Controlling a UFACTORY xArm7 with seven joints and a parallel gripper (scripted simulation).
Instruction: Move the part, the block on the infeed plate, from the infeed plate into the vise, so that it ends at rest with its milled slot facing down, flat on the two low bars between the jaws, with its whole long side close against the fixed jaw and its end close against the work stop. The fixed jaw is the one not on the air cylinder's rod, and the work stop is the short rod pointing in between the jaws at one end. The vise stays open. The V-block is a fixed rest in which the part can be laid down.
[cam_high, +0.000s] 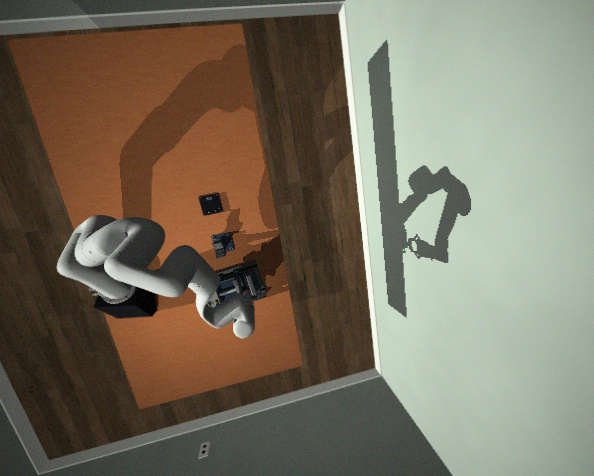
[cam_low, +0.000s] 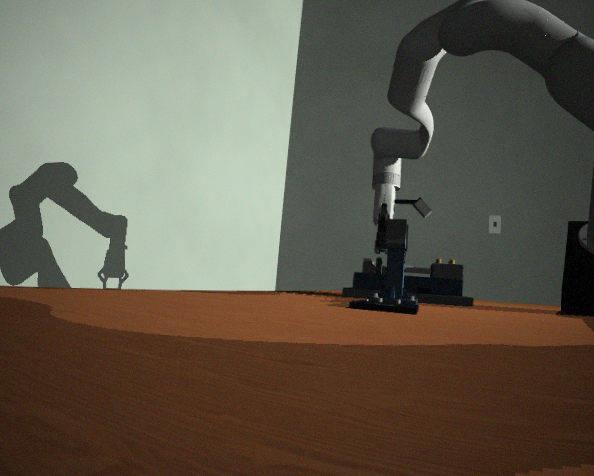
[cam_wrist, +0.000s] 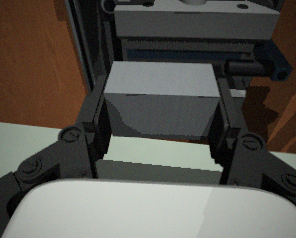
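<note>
The grey jaw lies 6 cm below my hand, 3 cm behind it and 2 cm to the left of it. Also, from my hand: dark rail (11 cm below, 8 cm to the right, 6 cm behind); then grey part (2 cm below); then work stop (7 cm to the left, 5 cm below, 1 cm behind).
</note>
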